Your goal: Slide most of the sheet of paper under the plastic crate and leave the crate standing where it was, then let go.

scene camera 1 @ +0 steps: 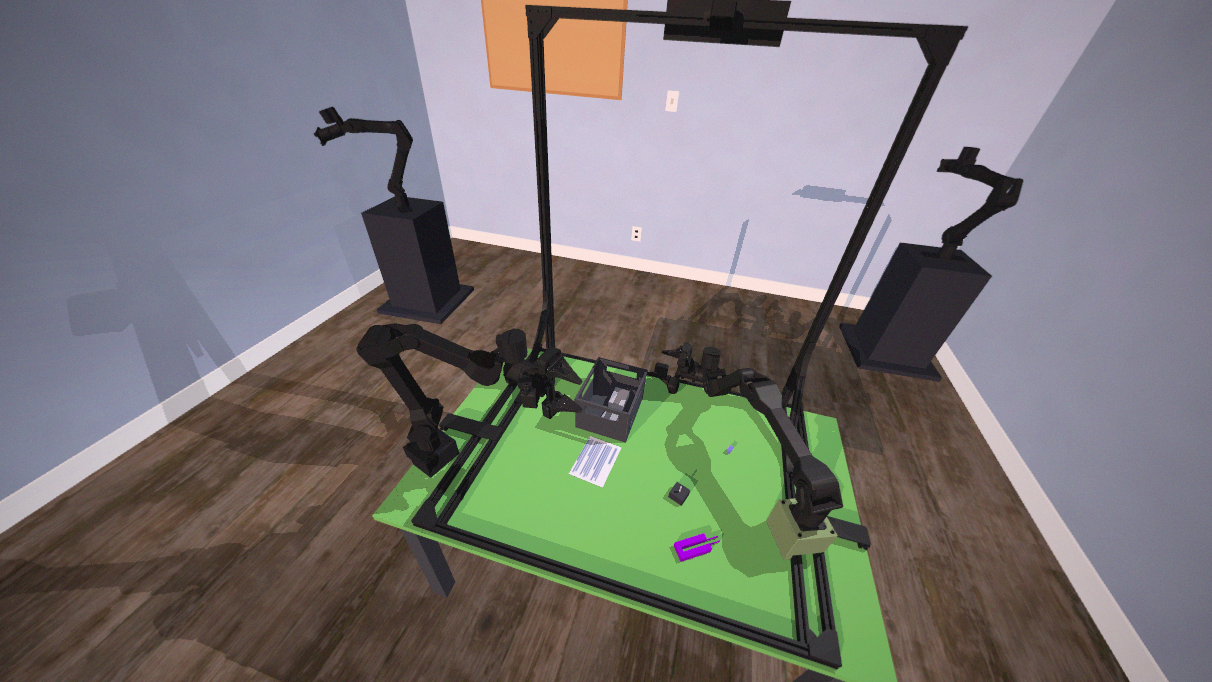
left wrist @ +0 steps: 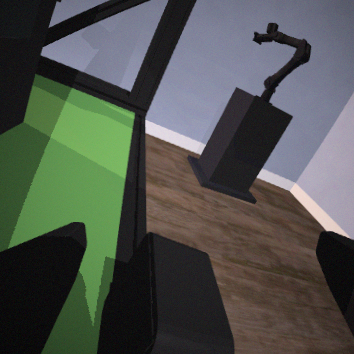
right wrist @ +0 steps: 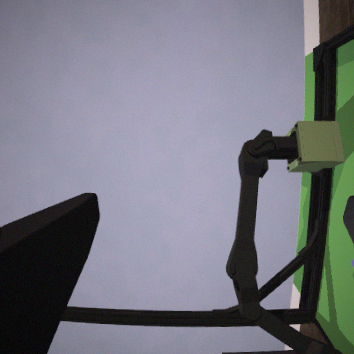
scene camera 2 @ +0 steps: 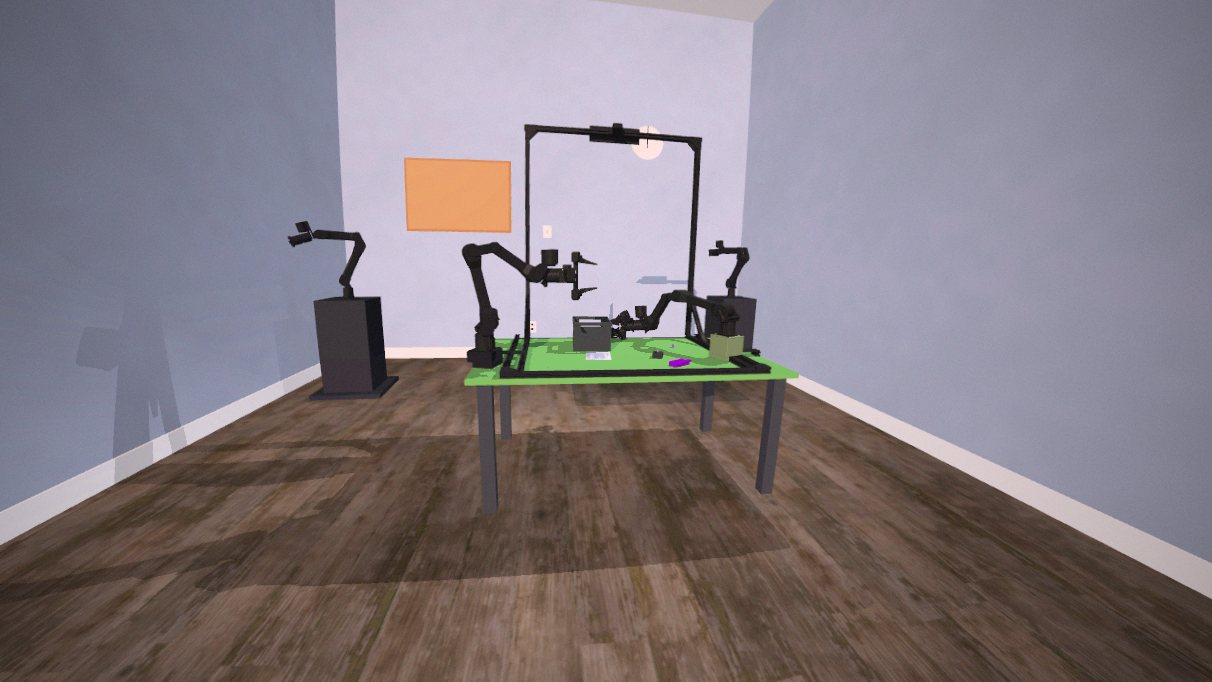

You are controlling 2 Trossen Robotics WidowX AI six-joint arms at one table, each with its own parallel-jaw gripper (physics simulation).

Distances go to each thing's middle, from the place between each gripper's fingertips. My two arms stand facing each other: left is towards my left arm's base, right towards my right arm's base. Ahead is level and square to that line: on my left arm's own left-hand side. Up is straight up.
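Scene:
The dark grey plastic crate [scene camera 1: 594, 402] sits 12 cm to the right of my left hand, 23 cm ahead of it and 1 cm above it; going by their middles, it is the nearest to that hand of the things named here. The white sheet of paper [scene camera 1: 597, 458] is 43 cm ahead of my left hand, 13 cm to the right of it and 6 cm below it.
For the white sheet of paper I also have a measure on the right: my right gripper is 34 cm above it, 8 cm past it and 3 cm to the right of it. Going by their middles, the paper is the nearest to my right gripper of the things named here. The dark grey plastic crate is 28 cm behind my right hand, 27 cm below it and 3 cm to the left of it.

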